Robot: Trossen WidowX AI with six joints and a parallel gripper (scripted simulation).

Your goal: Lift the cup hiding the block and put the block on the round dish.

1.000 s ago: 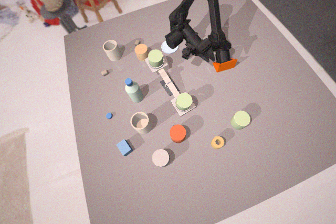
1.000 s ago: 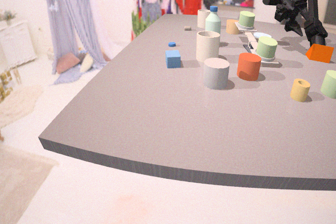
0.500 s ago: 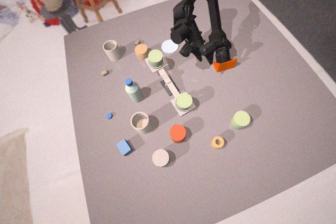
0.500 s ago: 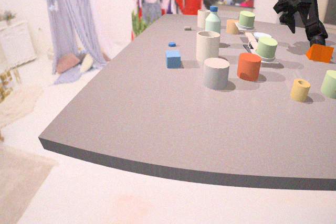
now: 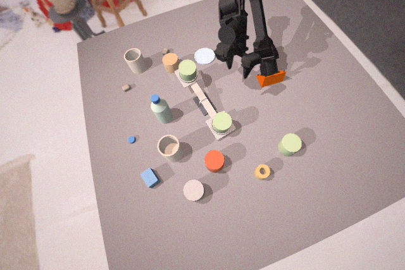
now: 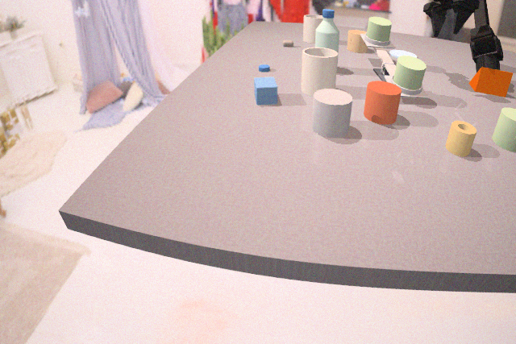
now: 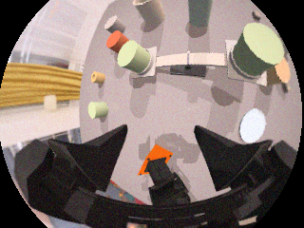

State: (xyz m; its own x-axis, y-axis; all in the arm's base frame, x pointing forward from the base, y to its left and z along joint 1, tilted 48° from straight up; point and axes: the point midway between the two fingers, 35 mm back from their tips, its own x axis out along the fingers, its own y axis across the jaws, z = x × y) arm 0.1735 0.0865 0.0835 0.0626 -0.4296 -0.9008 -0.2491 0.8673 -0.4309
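The pale lavender block lies 12 cm ahead of my gripper tip, 13 cm to the left of it and 10 cm below it. Round my gripper tip: round pale blue dish: 5 cm ahead, 25 cm to the right, 14 cm below; orange cylinder: 19 cm ahead, 24 cm to the left, 10 cm below; bottle: 32 cm ahead, 3 cm below.
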